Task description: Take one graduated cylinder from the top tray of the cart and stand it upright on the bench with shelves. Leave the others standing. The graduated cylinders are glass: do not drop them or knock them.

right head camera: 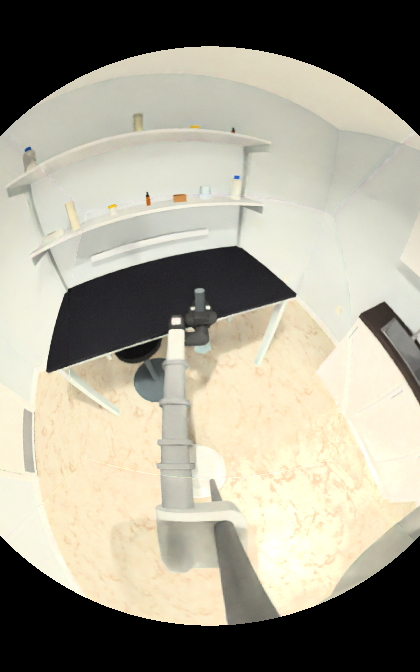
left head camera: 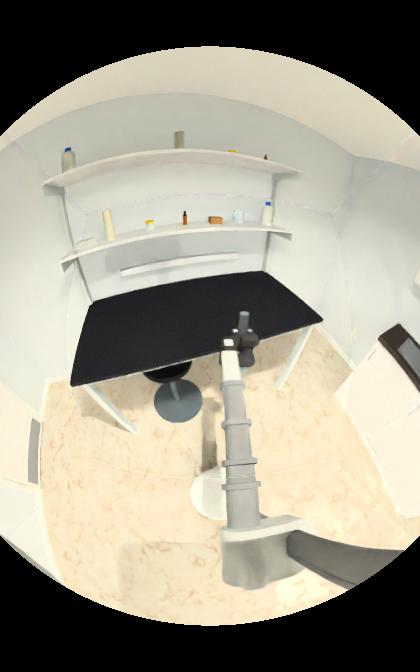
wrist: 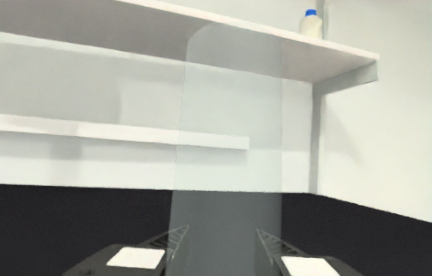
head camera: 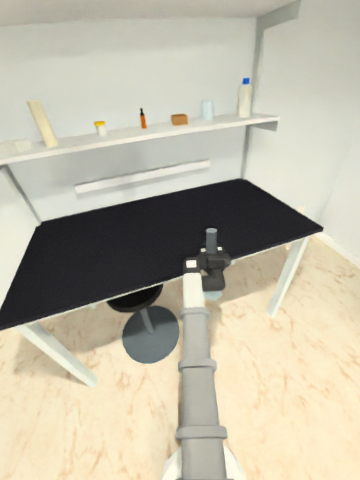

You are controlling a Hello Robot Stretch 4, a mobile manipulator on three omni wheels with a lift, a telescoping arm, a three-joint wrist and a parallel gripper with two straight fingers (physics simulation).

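Frame: origin at the robot's base, x right, y ahead, z up, level; metres.
Where they show: gripper, fingertip midpoint: [wrist: 221, 246] [head camera: 209, 242].
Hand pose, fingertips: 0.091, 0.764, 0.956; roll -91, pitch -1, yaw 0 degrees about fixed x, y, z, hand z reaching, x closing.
Things, the pixels of their top centre, and the offset from my fingertips, as dx, dy, dz. Level surfaces: height alone.
- clear glass graduated cylinder, middle of its top: [wrist: 242, 11] [head camera: 212, 233] +0.000, -0.082, +0.110
- bench, its level: dz -0.070
- blue-capped bottle, middle of its top: [wrist: 310, 12] [head camera: 246, 78] +0.270, +0.672, +0.565
- beaker, middle of its top: [head camera: 207, 100] +0.061, +0.649, +0.477
- brown box, middle of its top: [head camera: 178, 115] -0.104, +0.583, +0.427
My gripper [head camera: 212, 251] [left head camera: 243, 332] [right head camera: 200, 309] [wrist: 221, 246] is shut on a clear glass graduated cylinder [head camera: 211, 238] [left head camera: 243, 321] [right head camera: 199, 297] [wrist: 230, 125], which stands up between the fingers and looks about upright. Its top rises above the gripper. Its pale blue foot shows below the gripper in the head view, seen against the floor in front of the bench's front edge. The bench [head camera: 125, 240] [left head camera: 150, 330] [right head camera: 120, 300] [wrist: 75, 220] has a black top. The fingers are at its front edge, right of the middle. The cart and the other cylinders do not show.
A shelf [head camera: 165, 131] [wrist: 345, 47] above the bench holds a blue-capped bottle [head camera: 244, 100] [wrist: 311, 26], a beaker [head camera: 207, 110], a brown box [head camera: 179, 119] and other items. A stool [head camera: 150, 334] stands under the bench. A counter [left head camera: 370, 400] is at the right.
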